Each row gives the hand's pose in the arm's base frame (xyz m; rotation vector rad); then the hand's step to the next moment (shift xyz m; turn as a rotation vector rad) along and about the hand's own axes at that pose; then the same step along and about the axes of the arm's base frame.
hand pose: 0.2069 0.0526 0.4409 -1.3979 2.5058 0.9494
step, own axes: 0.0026 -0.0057 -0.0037 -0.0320 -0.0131 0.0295
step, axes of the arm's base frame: 0.0038 -0.0062 -0.0007 0.0230 0.0353 -0.0171
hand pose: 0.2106 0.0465 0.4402 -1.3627 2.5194 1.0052
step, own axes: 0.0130 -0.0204 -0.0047 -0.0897 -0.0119 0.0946
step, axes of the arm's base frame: 0.0092 -0.0197 -0.0116 0.0427 0.1153 -0.0449
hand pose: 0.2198 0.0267 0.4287 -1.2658 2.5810 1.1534
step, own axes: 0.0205 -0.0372 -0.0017 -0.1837 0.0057 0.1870
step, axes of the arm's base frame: 0.0128 -0.0292 -0.0282 0.0682 0.2436 -0.0689
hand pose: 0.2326 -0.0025 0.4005 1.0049 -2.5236 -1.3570
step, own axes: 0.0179 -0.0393 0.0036 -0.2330 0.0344 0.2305
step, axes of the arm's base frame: 0.0044 -0.0232 -0.0363 0.0754 0.3147 -0.0623
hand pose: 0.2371 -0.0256 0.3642 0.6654 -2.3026 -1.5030
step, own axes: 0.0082 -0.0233 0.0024 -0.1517 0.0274 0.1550
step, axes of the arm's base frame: -0.0032 -0.0105 -0.0223 0.0456 0.2104 -0.0380
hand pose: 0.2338 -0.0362 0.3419 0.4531 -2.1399 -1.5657
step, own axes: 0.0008 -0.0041 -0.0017 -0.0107 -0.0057 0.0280
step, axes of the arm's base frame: 0.0002 -0.0030 -0.0033 -0.0059 0.0263 -0.0143
